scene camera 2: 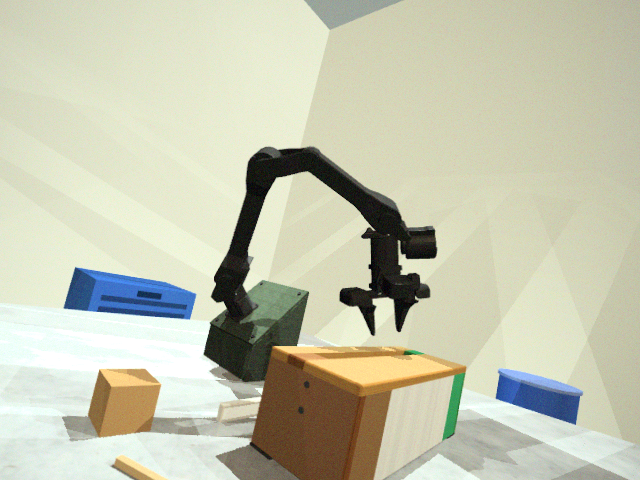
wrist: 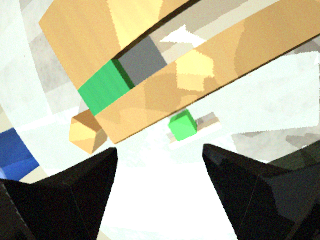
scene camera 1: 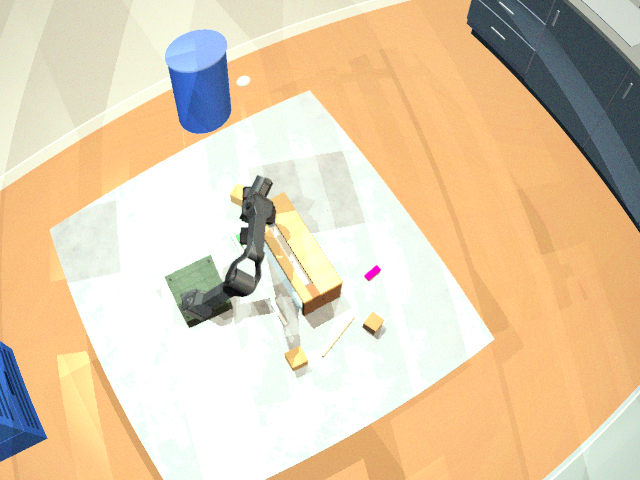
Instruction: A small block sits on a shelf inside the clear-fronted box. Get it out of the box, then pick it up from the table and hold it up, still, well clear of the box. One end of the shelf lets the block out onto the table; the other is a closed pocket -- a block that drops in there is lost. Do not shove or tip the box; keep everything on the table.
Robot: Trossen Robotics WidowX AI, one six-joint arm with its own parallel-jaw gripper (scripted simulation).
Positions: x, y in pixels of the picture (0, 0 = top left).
Labels:
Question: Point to a long tan box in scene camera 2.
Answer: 320, 405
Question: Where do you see a long tan box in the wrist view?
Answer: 132, 71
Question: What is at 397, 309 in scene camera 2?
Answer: The gripper.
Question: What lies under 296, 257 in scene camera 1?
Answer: A long tan box.

